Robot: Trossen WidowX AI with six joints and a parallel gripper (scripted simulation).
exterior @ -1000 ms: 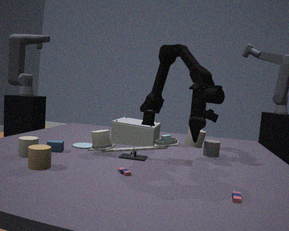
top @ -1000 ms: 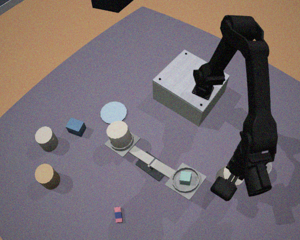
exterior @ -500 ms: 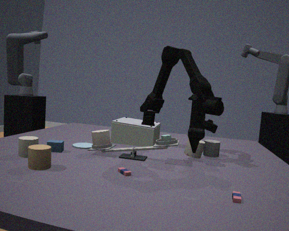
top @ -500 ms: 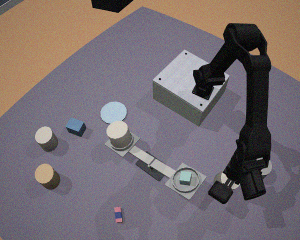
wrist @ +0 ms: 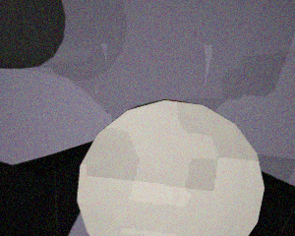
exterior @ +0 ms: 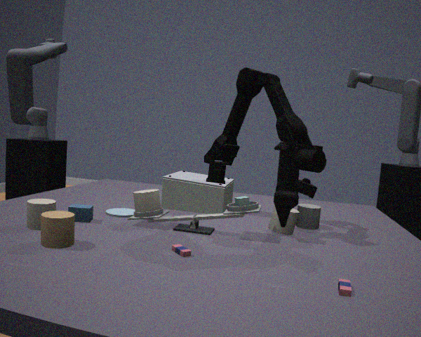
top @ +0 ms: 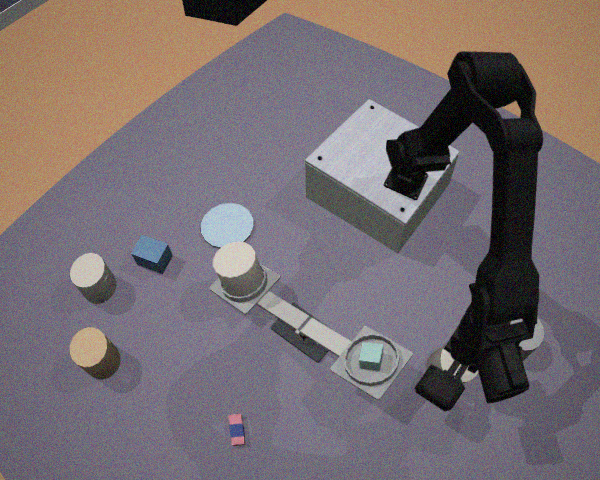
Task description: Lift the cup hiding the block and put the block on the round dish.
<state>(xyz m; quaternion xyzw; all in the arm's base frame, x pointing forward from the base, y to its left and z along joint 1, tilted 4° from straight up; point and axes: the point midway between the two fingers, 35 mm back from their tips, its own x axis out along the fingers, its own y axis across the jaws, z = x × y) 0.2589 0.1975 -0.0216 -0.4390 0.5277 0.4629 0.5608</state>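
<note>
The pale-green block lies 12 cm to the right of my gripper tip, 6 cm ahead of it and 6 cm above it. Round my gripper tip: blue block: 56 cm to the right, 4 cm ahead, 1 cm below; pale blue round dish: 47 cm to the right, 8 cm behind, 2 cm below; grey cylinder: 11 cm behind, 9 cm to the left, 1 cm above.
</note>
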